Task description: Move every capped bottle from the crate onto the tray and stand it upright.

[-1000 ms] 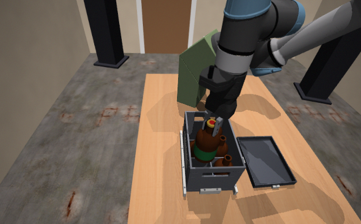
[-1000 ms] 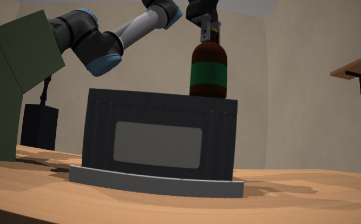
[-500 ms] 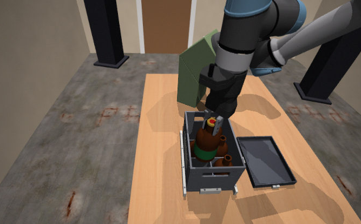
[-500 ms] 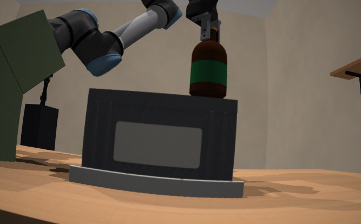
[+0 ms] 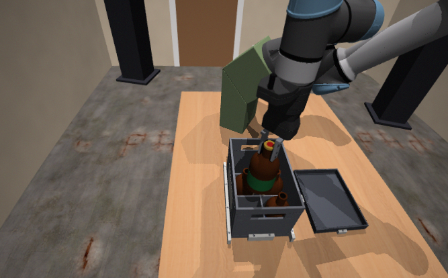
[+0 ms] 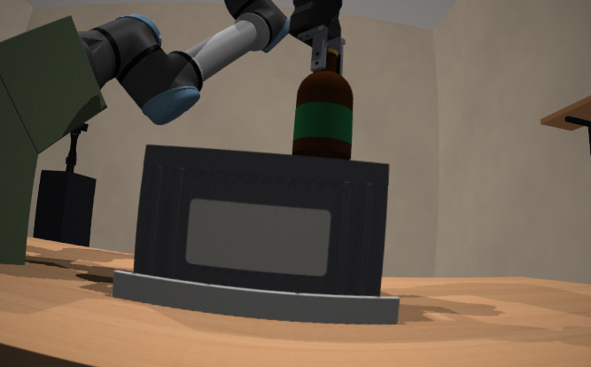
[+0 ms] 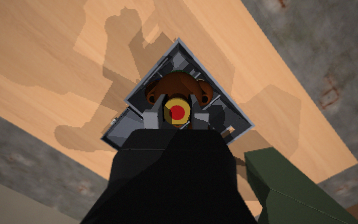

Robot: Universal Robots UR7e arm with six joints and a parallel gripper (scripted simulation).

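Right now my hand is 6 cm above the brown capped bottle. Round my hand: dark grey tray (31 cm below, 27 cm to the left, 13 cm behind); then dark crate (24 cm below, 7 cm behind, 1 cm to the left); then open bottle (23 cm below, 7 cm to the left).
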